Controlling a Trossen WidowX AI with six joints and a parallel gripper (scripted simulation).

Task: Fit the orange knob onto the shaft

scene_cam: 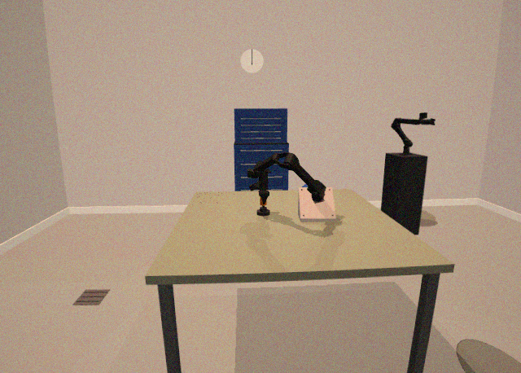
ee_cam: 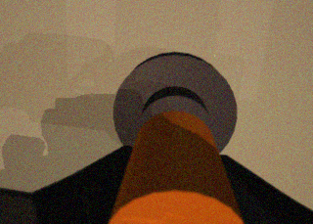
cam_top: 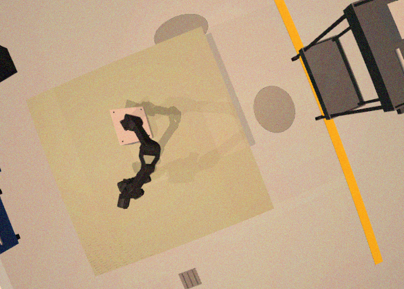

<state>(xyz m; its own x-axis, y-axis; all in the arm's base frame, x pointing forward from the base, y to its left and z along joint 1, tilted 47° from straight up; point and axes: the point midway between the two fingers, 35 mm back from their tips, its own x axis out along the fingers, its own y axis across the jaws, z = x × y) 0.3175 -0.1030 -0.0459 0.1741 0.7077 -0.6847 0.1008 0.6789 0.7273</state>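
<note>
My gripper tip is 2 cm below the orange knob. From my gripper tip the other things lie so: round dark pedestal: 4 cm below.
</note>
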